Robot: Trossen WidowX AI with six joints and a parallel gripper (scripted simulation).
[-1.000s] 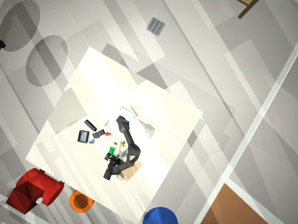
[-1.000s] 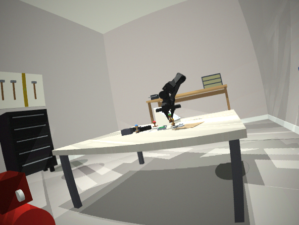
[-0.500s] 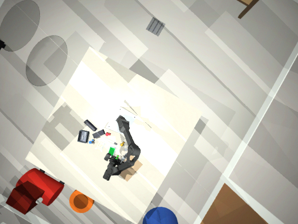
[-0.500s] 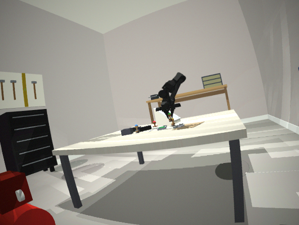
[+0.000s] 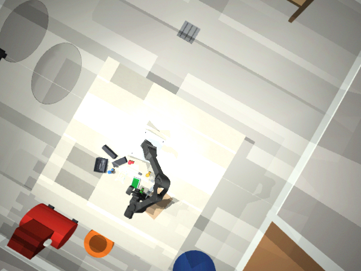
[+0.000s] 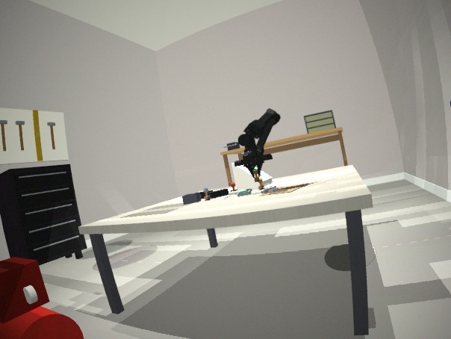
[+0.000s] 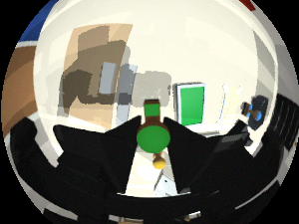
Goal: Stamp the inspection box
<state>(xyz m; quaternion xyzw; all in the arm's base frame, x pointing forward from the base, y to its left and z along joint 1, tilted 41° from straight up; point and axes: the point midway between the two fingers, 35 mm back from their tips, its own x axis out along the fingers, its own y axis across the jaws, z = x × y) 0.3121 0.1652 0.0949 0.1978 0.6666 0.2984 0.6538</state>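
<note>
Right now the green ink pad is 80 mm to the right of my gripper tip, 70 mm below it and 10 mm ahead of it. The rest, counted from my gripper tip: red-knobbed stamp (210 mm to the right, 110 mm behind, 60 mm below); then yellow-knobbed stamp (120 mm behind, 60 mm below, 40 mm to the right); then green-knobbed stamp (right at my gripper tip).
</note>
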